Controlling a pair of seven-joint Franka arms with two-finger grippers.
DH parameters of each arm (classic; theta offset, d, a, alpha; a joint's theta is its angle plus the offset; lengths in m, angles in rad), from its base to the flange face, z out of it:
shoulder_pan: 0 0.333 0 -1.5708
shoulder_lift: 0 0 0 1.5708
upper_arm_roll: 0 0.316 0.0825 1.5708
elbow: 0 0 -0.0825 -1.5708
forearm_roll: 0 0.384 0 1.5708
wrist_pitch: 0 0 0.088 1.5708
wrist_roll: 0 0.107 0 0
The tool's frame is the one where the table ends.
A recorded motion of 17 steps. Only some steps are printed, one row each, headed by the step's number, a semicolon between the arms.
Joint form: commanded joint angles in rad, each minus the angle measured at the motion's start. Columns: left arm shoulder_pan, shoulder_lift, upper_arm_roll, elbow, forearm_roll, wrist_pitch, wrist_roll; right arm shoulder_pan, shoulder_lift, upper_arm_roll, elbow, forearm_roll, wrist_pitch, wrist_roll.
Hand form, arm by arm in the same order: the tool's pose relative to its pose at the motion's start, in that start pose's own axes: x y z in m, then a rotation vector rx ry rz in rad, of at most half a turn. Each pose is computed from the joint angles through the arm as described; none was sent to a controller.
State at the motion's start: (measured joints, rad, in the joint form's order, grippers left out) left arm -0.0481 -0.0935 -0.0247 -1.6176 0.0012 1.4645 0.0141; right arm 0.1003 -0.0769 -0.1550 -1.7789 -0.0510 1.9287 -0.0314
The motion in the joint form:
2: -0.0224 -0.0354 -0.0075 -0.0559 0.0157 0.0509 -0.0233; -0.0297 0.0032 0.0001 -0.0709 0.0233 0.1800 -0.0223
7: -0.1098 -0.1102 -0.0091 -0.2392 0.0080 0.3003 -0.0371; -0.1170 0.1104 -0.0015 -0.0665 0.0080 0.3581 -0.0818
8: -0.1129 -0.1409 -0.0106 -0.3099 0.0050 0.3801 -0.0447; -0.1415 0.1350 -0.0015 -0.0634 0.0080 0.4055 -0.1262
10: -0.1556 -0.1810 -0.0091 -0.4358 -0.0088 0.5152 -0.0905; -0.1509 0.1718 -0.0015 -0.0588 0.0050 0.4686 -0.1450
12: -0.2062 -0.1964 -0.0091 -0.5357 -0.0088 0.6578 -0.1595; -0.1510 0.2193 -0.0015 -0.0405 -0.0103 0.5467 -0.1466
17: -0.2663 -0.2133 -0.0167 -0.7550 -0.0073 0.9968 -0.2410; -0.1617 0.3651 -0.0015 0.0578 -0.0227 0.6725 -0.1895
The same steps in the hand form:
2: -0.0059 0.0140 0.0039 0.0189 0.0307 0.0052; 0.0054 0.0139 0.0196 0.0091 0.1056 0.0135
7: -0.0091 0.0605 0.0308 0.0086 0.1722 0.0825; 0.0267 0.0641 0.0664 -0.0549 0.1737 0.0231
8: -0.0132 0.0628 0.0423 0.0034 0.2118 0.0795; 0.0307 0.0788 0.0756 -0.0733 0.1959 -0.0005
10: -0.0214 0.0831 0.0712 -0.0213 0.2594 0.0720; 0.0381 0.0845 0.0902 -0.0900 0.2240 -0.0164
12: -0.0256 0.1071 0.0984 -0.0430 0.3151 0.0534; 0.0506 0.0847 0.1037 -0.1150 0.2694 -0.0342
17: -0.0391 0.1363 0.1615 -0.0909 0.4448 0.0406; 0.0843 0.0912 0.1411 -0.1636 0.3386 -0.0940

